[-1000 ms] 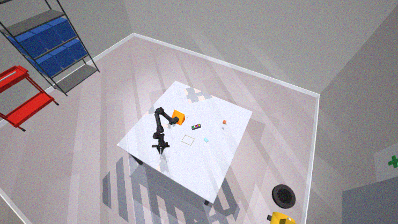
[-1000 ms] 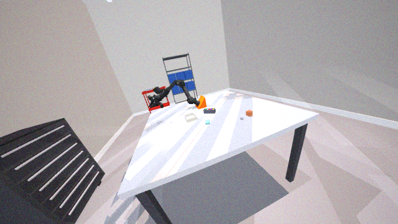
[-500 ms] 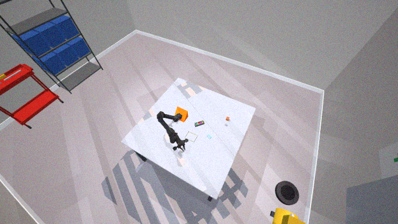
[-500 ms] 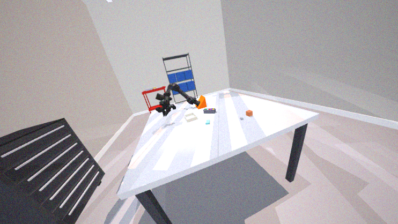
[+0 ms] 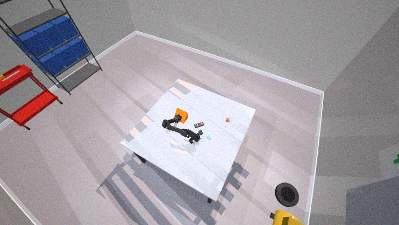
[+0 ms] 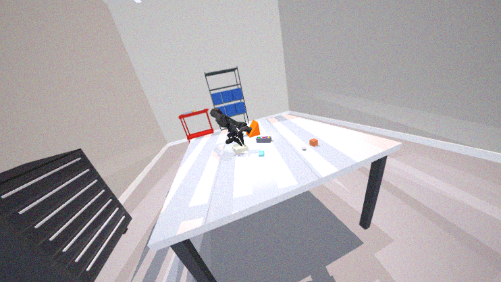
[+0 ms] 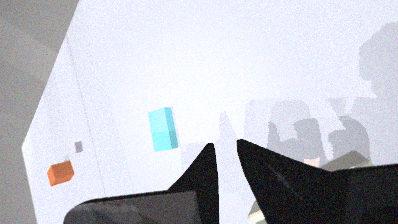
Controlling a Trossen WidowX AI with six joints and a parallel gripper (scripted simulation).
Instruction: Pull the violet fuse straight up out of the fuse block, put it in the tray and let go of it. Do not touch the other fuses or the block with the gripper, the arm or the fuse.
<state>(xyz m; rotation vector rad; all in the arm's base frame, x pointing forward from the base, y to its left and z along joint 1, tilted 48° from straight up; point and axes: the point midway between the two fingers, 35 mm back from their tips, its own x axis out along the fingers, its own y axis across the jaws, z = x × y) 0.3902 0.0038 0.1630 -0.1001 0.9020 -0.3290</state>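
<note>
My gripper tip is now 140 mm past the violet fuse, 200 mm to the right of it and 50 mm above it. Round my gripper tip: shallow white tray (120 mm behind, 30 mm to the right, 70 mm below); then cyan block (60 mm ahead, 110 mm to the left, 70 mm below); then green fuse (170 mm behind, 140 mm to the left, 50 mm below).
</note>
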